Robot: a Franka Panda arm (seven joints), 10 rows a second.
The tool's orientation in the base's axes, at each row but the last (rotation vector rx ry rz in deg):
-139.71, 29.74, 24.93
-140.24, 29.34, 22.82
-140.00, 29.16, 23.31
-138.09, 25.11, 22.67
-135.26, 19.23, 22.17
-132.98, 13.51, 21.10
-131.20, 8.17, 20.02
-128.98, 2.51, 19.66
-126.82, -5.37, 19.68
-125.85, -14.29, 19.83
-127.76, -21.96, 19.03
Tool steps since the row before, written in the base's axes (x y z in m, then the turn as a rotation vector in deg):
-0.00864, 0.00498, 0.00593, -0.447, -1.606, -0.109
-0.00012, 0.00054, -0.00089, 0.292, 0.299, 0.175
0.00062, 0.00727, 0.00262, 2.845, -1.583, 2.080
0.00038, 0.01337, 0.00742, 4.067, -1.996, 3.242
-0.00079, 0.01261, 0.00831, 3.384, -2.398, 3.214
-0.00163, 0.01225, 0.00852, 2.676, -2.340, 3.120
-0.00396, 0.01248, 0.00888, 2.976, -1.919, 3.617
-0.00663, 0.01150, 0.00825, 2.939, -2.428, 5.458
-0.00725, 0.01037, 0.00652, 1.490, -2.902, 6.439
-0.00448, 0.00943, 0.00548, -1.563, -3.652, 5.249
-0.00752, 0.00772, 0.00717, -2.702, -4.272, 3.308
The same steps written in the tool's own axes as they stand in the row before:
-0.01130, -0.00264, 0.00012, 0.076, 1.451, -0.825
0.00010, 0.00009, 0.00104, 0.109, -0.440, 0.000
-0.00240, -0.00699, 0.00234, 2.086, -1.124, -3.051
-0.00532, -0.01401, 0.00305, 2.823, -1.949, -4.390
-0.00542, -0.01380, 0.00297, 2.256, -1.410, -4.522
-0.00508, -0.01371, 0.00340, 1.618, -1.191, -4.282
-0.00630, -0.01386, 0.00430, 1.762, -1.891, -4.352
-0.00757, -0.01265, 0.00518, 1.205, -2.930, -5.855
-0.00640, -0.01114, 0.00612, -0.482, -3.328, -6.387
-0.00227, -0.01027, 0.00533, -3.392, -2.097, -5.237
-0.00475, -0.01148, 0.00363, -4.464, -0.397, -4.051

